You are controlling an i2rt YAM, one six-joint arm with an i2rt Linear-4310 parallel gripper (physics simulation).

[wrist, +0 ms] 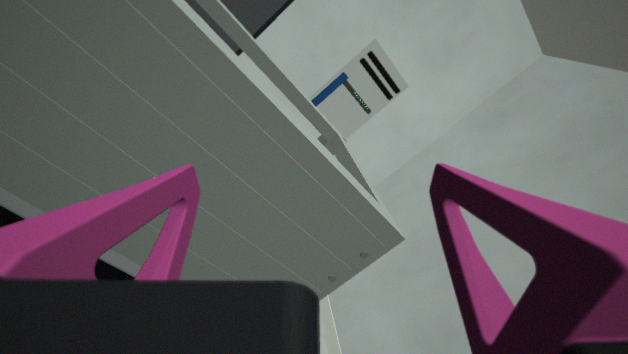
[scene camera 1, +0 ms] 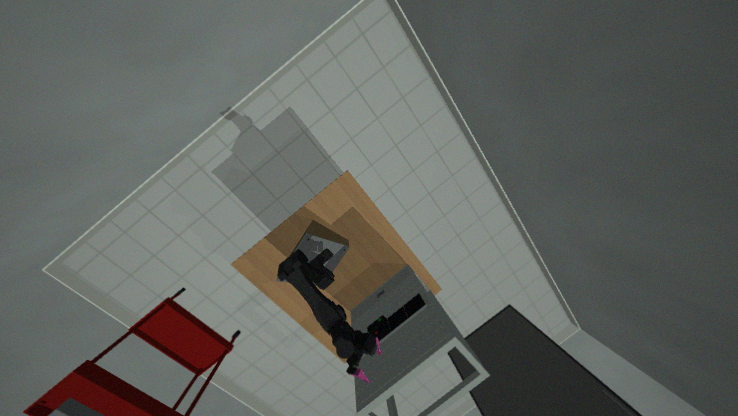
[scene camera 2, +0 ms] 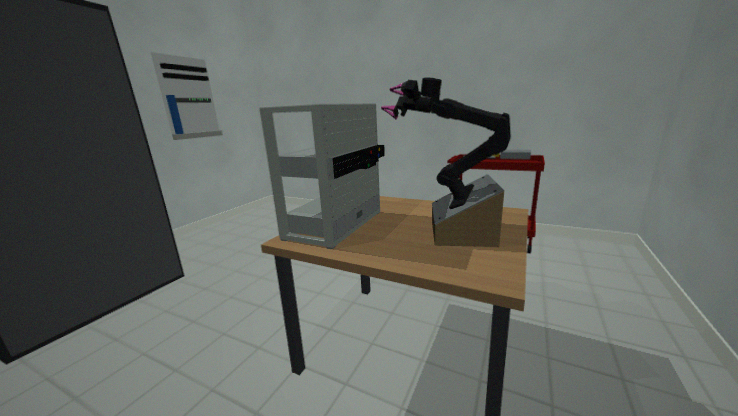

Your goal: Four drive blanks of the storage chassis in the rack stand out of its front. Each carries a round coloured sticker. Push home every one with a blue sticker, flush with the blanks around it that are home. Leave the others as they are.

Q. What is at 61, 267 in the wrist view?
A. My gripper.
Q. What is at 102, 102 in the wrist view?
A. A grey rack.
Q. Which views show the grey rack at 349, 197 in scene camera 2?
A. The wrist view, scene camera 1 and scene camera 2: all of them.
